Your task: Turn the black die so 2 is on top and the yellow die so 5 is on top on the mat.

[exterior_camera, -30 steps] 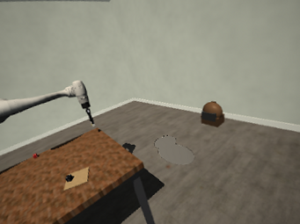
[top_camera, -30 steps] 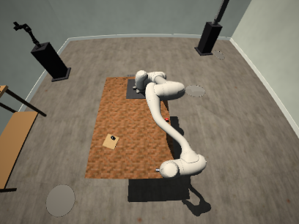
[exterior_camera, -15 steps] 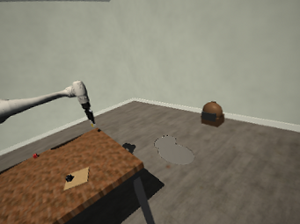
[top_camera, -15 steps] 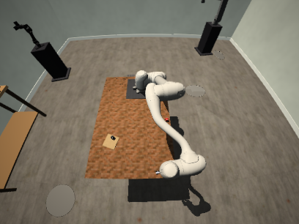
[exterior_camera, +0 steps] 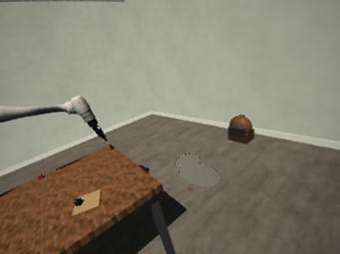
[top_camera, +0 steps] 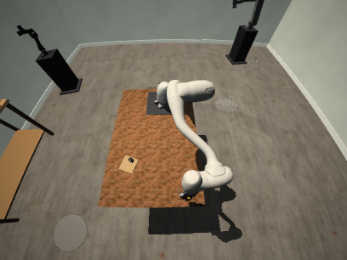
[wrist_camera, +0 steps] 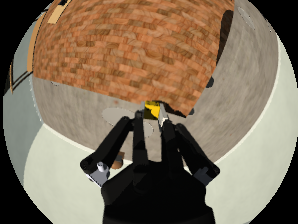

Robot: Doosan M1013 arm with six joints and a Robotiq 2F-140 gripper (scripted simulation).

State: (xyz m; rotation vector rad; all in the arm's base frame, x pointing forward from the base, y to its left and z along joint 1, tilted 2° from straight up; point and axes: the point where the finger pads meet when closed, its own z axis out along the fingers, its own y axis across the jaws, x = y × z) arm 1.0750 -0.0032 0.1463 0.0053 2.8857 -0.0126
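Now: hand 20 mm above the yellow die. The rest, counted from my hand: black die (440 mm to the right, 430 mm behind, 100 mm below); tan mat (460 mm to the right, 390 mm behind, 120 mm below); red die (520 mm behind, 200 mm to the left, 100 mm below).
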